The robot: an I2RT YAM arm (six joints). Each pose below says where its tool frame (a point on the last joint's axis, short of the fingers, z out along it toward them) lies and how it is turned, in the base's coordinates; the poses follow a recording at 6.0 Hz.
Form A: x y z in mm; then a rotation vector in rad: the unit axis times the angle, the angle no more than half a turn.
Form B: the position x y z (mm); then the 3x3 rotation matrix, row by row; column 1 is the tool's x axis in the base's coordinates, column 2 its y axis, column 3 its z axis. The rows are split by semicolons. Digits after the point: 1 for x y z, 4 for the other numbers.
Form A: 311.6 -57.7 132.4 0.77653 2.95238 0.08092
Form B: 311.6 -57.7 132.4; -0.8671 0.4884 0.0982; 0.4930 0.8695 0.0289; -0.0713 0.0734 -0.9948
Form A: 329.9 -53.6 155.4 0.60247 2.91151 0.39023
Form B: 329.9 -53.6 155.4; -0.9095 0.3696 0.1903; 0.4067 0.8860 0.2228; -0.0863 0.2800 -0.9561
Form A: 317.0 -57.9 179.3 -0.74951 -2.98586 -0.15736
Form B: 317.0 -57.9 179.3; -0.8801 0.4737 -0.0324; 0.4676 0.8767 0.1132; 0.0820 0.0845 -0.9930
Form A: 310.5 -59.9 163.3 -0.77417 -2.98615 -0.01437
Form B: 310.5 -59.9 163.3; -0.8725 0.4857 -0.0525; 0.4852 0.8741 0.0232; 0.0572 -0.0052 -0.9984
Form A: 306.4 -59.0 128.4 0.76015 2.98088 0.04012
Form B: 306.4 -59.0 128.4; -0.8759 0.4774 0.0694; 0.4791 0.8777 0.0092; -0.0566 0.0413 -0.9975
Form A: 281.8 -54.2 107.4 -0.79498 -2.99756 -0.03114
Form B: 281.8 -54.2 107.4; -0.8678 0.4957 -0.0337; 0.4949 0.8684 0.0297; 0.0440 0.0091 -0.9990
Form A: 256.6 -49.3 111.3 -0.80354 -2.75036 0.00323
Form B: 256.6 -49.3 111.3; -0.8078 0.5278 -0.2624; 0.5285 0.8457 0.0744; 0.2612 -0.0786 -0.9621
